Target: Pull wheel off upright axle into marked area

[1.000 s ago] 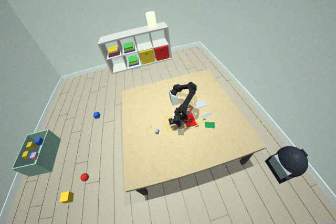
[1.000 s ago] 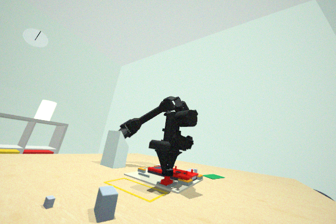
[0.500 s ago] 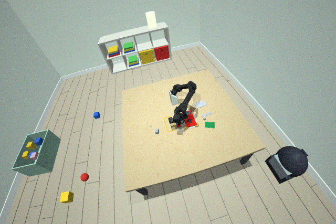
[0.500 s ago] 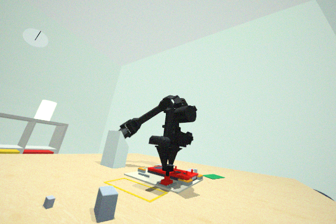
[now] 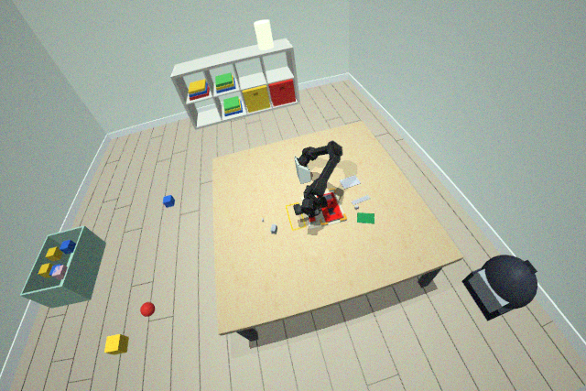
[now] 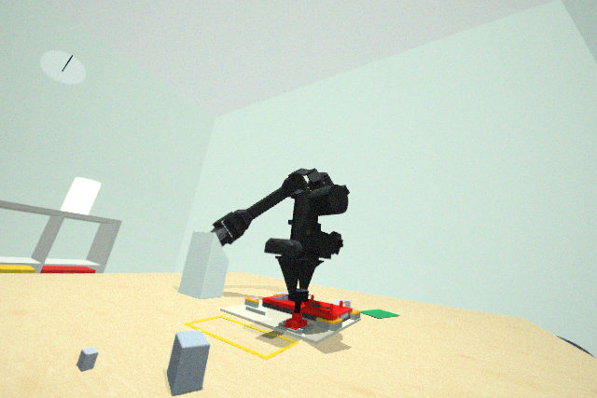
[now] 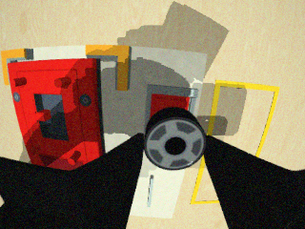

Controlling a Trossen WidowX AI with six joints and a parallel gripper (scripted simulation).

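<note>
My gripper tip is now 3 cm above the black upright axle. Round my gripper tip: small grey cube (28 cm to the right, 12 cm behind, 5 cm below); grey block (23 cm to the right, 4 cm below, 2 cm behind); black wheel (right at my gripper tip).
</note>
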